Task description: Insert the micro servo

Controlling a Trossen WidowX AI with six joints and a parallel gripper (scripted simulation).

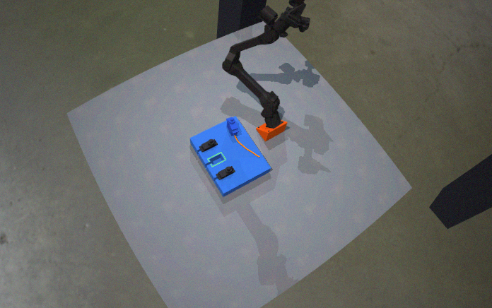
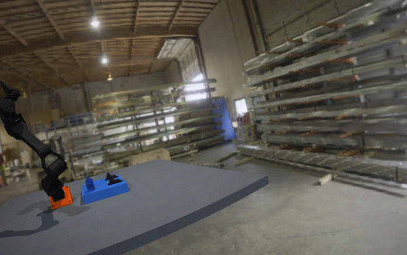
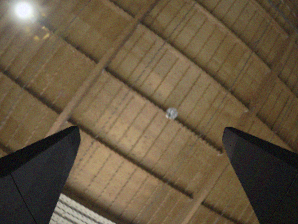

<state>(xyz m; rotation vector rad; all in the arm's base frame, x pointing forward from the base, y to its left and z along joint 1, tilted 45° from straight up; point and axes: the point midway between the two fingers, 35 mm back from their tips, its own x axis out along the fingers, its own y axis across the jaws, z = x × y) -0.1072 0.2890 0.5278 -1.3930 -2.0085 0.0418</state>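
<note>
Right now my gripper tip is 62 cm above the blue deck, 40 cm short of it and 14 cm to the right of it.
</note>
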